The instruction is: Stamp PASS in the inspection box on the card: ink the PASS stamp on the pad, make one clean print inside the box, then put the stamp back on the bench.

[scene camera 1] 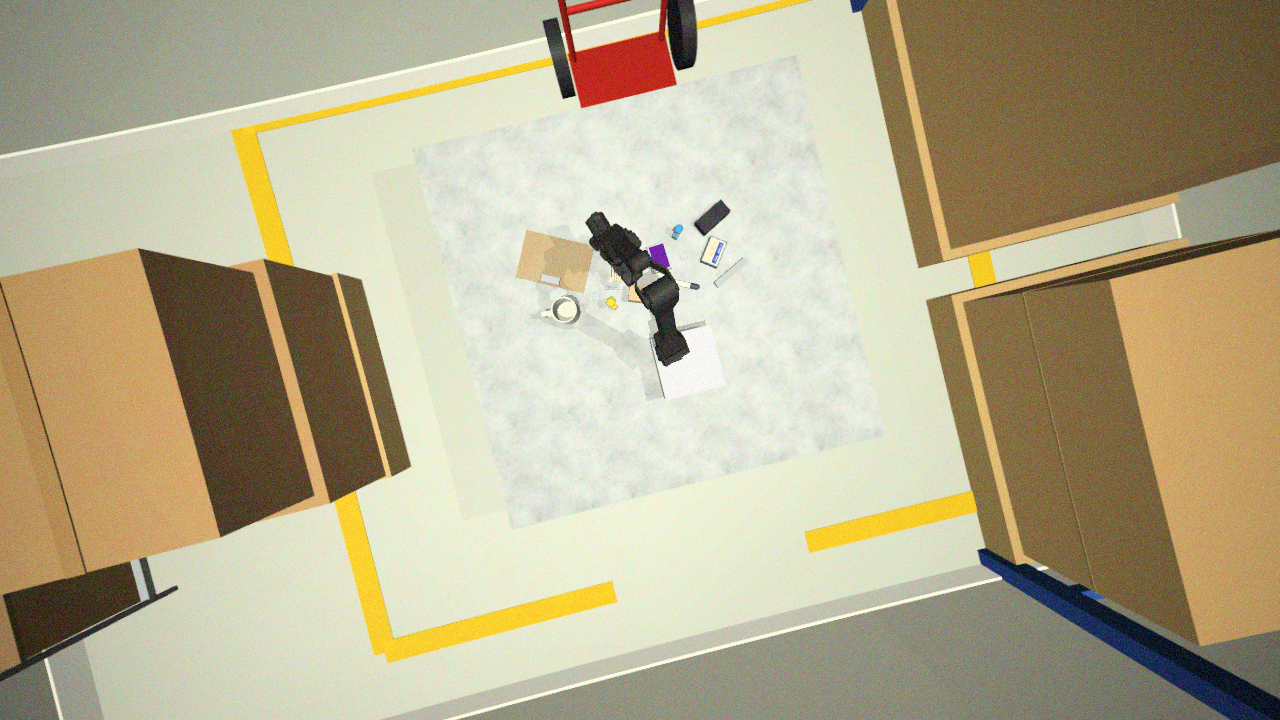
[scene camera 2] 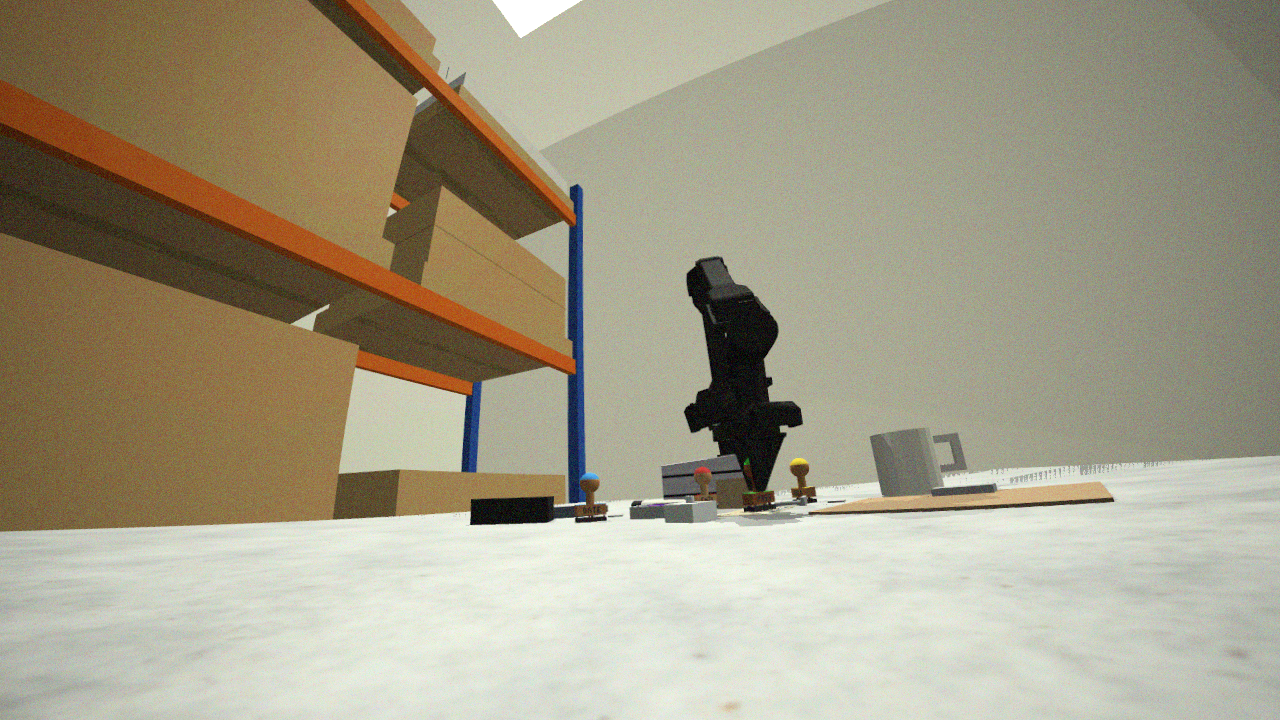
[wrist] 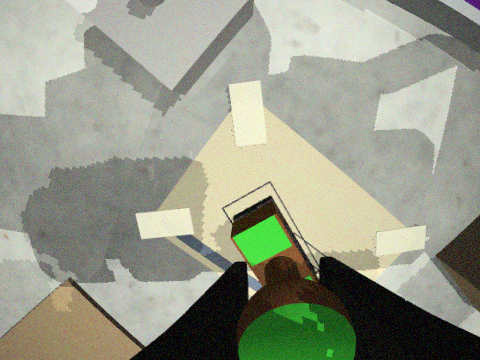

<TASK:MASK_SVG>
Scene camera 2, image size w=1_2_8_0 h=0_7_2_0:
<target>my gripper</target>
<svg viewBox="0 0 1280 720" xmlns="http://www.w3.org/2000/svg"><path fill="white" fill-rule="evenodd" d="M731 372L724 376L721 396L716 396L710 389L699 391L696 403L691 403L687 406L684 414L691 433L716 424L712 429L713 442L722 442L735 452L748 490L753 491L751 478L746 476L744 472L744 462L749 458L756 491L765 491L783 440L787 436L787 432L780 432L780 426L795 427L802 425L801 409L793 401L769 401L768 387L772 386L773 383L772 377L766 377L765 371L751 369Z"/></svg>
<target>green-knobbed stamp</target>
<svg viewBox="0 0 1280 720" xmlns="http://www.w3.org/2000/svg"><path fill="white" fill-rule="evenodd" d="M746 459L744 462L744 472L746 476L751 478L753 493L742 494L743 505L754 505L754 507L748 506L744 508L744 512L776 509L776 505L772 504L772 502L776 501L773 490L756 491L749 458Z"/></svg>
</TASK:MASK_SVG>
